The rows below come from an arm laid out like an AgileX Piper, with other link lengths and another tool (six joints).
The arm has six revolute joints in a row. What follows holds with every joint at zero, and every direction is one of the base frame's.
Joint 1 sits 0.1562 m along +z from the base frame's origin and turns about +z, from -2.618 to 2.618 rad.
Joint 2 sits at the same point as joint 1 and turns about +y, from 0 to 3.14 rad.
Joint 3 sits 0.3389 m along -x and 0.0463 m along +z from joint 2 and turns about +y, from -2.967 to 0 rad.
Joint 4 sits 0.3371 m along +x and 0.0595 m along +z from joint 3 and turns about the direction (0.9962, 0, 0.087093), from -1.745 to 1.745 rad.
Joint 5 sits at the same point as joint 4 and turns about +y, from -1.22 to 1.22 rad.
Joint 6 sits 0.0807 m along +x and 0.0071 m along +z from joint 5 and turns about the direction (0.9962, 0, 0.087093), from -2.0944 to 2.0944 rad.
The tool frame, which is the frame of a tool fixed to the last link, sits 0.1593 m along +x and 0.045 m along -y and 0.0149 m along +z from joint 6; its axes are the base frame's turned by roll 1.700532, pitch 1.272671 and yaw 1.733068 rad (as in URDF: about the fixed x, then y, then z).
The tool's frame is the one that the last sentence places.
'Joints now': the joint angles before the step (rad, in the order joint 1, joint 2, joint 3, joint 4, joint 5, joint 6). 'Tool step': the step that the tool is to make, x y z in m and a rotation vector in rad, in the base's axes. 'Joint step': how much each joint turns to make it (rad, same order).
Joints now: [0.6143, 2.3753, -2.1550, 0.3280, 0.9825, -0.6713]
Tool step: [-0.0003, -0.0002, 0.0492, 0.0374, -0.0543, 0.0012]
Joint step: [0.0000, -0.0657, 0.0003, 0.0000, -0.0001, -0.0015]
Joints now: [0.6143, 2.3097, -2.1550, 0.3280, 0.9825, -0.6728]
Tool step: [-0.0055, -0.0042, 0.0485, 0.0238, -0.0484, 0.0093]
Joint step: [-0.0001, -0.0686, 0.0005, -0.0062, 0.0169, -0.0046]
